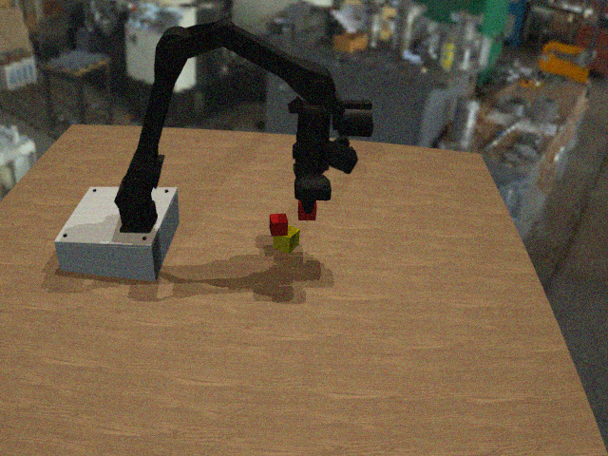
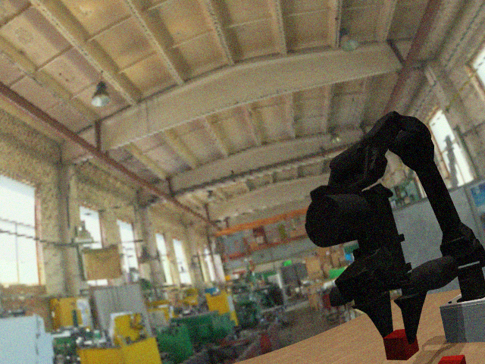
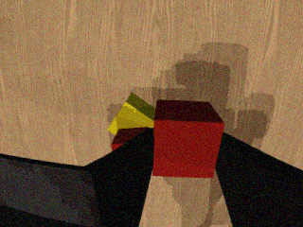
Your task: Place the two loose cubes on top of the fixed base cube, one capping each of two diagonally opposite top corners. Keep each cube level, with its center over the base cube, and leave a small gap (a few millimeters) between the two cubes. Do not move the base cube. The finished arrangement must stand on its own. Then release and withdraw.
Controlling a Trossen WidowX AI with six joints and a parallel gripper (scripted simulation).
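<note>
Right now my gripper tip is 4 cm past the yellow cube, 4 cm to the right of it and 10 cm above it.
</note>
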